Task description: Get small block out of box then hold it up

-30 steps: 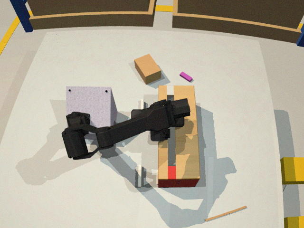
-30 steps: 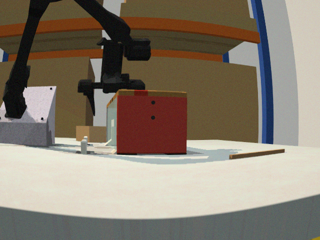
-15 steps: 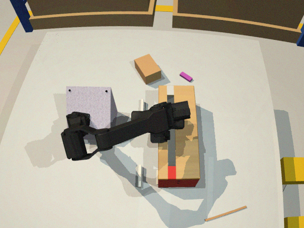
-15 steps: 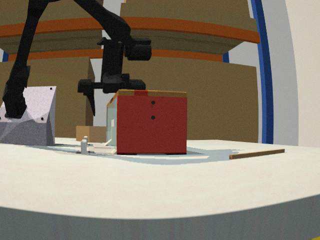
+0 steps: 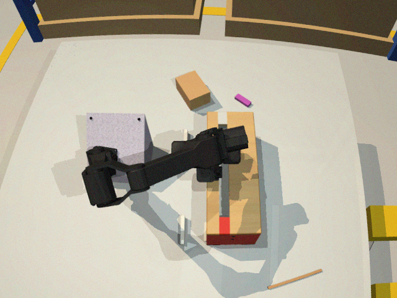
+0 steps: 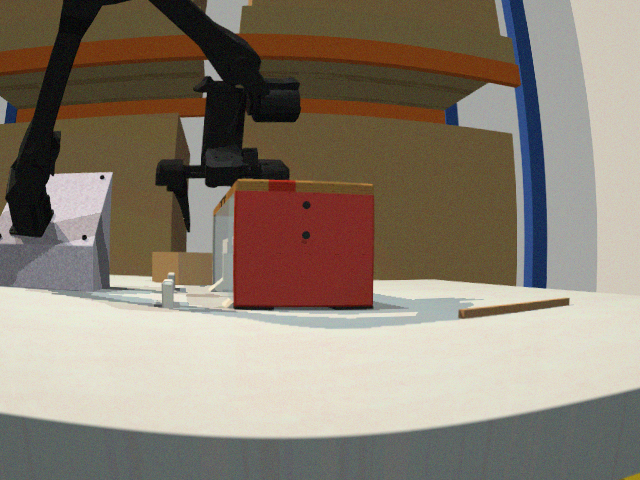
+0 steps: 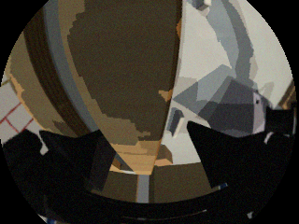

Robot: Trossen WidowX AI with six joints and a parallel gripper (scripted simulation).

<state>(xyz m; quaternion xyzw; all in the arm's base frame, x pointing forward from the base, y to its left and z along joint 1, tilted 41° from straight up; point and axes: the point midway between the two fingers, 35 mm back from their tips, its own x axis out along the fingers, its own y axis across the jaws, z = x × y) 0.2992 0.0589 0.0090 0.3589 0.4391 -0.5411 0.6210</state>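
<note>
My gripper tip is 5 cm short of the blue block and 3 cm to the right of it. The rest, counted from my gripper tip: box 5 cm to the right, 4 cm ahead, 2 cm below; thin wooden stick 32 cm to the right, 31 cm ahead, 8 cm below.
</note>
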